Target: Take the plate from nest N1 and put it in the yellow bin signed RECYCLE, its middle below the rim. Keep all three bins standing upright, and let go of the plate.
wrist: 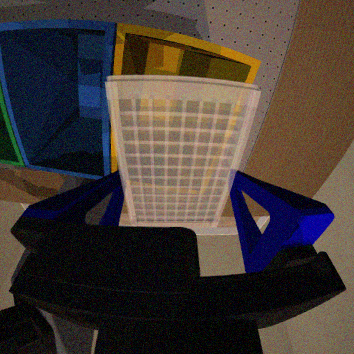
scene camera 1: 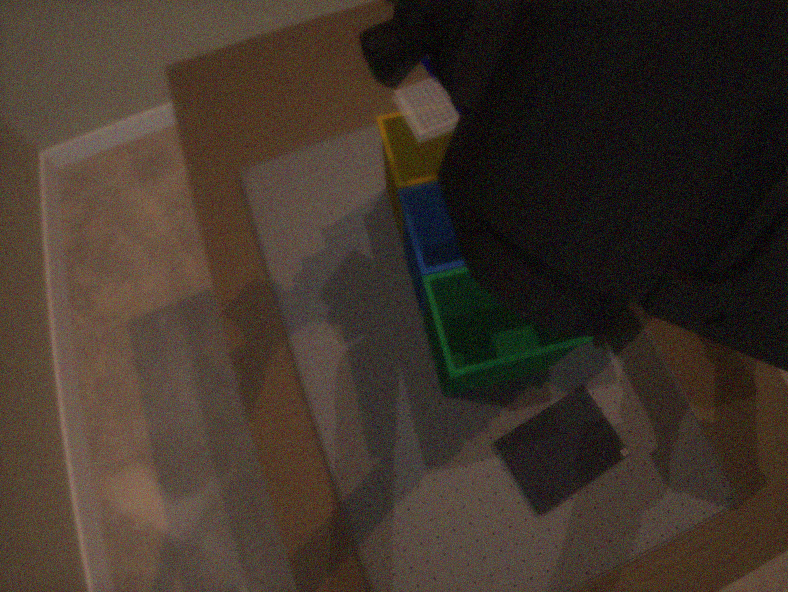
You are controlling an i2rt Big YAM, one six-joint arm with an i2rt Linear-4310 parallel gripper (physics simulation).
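Where they show: gripper, fingertip midpoint: (wrist: 176,175) (scene camera 1: 455,101); arm's base, link origin: (wrist: 36,324).
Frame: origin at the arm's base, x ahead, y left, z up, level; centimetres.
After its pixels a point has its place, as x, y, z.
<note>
The plate (scene camera 1: 428,109) @(30.8, -16.1, -11.0) (wrist: 175,150) @(29.6, -16.2, -10.7) is a pale, translucent well plate with a grid. My gripper (wrist: 176,175) @(26.9, -17.0, -11.4) is shut on the plate, a blue finger on each of its two sides. In the scene view the plate shows over part of the yellow bin (scene camera 1: 417,156) @(30.7, -22.1, -28.5) (wrist: 187,37) @(36.5, -15.7, -17.9); in the wrist view the yellow bin's far rim shows beyond the plate and more of the bin shows through it. The bin's near part is hidden by the arm in the scene view. The RECYCLE sign is not legible. Nest N1 cannot be made out.
The blue bin (scene camera 1: 433,223) @(31.2, -8.8, -28.2) (wrist: 55,100) @(25.0, 2.5, -27.4) stands upright beside the yellow one, and the green bin (scene camera 1: 468,318) @(28.5, 5.1, -35.6) (wrist: 7,135) @(18.7, 11.8, -24.2) beside the blue. A dark square (scene camera 1: 560,452) @(20.6, 28.2, -34.7) lies on the grey mat (scene camera 1: 458,528) @(37.5, 35.1, -35.8). The black arm (scene camera 1: 624,159) @(38.5, 22.9, 30.9) covers the upper right of the scene view.
</note>
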